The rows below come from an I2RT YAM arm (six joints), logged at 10 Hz.
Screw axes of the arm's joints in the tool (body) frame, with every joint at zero. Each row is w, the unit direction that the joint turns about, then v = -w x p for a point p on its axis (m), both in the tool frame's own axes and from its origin. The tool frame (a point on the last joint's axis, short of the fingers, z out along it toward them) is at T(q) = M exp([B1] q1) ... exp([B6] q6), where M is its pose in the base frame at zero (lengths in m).
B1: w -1 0 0 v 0 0.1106 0
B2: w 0 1 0 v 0.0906 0 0.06
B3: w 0 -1 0 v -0.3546 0 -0.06
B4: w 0 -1 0 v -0.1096 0 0
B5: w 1 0 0 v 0 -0.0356 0
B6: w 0 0 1 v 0 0 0
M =
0 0 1 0.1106
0 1 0 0
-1 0 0 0.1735
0 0 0 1
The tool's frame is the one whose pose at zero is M.
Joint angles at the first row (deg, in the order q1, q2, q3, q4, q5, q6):
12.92 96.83 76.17 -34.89 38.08 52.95
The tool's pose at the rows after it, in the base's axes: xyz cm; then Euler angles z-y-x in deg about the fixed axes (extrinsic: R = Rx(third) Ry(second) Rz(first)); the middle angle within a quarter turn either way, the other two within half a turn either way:
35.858 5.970 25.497 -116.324 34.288 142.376
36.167 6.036 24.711 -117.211 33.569 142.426
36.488 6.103 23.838 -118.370 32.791 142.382
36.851 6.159 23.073 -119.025 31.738 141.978
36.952 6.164 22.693 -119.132 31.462 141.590
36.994 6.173 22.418 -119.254 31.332 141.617
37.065 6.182 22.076 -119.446 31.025 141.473
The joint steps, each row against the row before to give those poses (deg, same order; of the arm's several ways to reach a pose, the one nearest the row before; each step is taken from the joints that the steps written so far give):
0.00 1.11 0.01 0.35 0.06 -0.30
0.00 1.21 -0.22 0.51 0.09 -0.30
0.00 1.32 -0.25 0.61 0.18 -0.58
0.00 1.50 0.26 -0.02 0.51 -0.09
0.00 0.49 -0.25 0.46 0.37 -0.13
0.00 0.27 -0.27 0.37 0.00 0.00
0.00 0.44 -0.19 0.26 0.17 -0.03

